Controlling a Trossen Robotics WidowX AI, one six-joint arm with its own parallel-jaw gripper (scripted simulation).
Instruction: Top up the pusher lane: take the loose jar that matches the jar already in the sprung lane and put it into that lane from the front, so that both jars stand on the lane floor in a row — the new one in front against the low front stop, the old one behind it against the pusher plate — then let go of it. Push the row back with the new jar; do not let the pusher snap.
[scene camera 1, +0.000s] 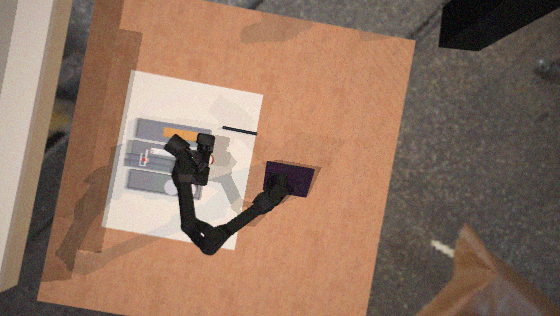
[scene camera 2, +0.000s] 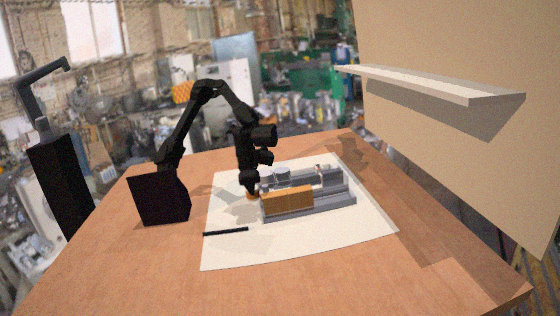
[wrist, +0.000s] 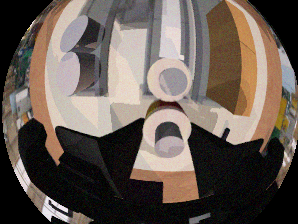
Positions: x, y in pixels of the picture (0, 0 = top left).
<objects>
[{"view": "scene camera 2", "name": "gripper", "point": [252, 191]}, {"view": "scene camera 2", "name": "wall shelf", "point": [468, 93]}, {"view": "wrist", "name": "gripper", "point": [166, 124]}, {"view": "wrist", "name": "jar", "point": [169, 79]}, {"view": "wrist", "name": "orange box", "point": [232, 78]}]
</objects>
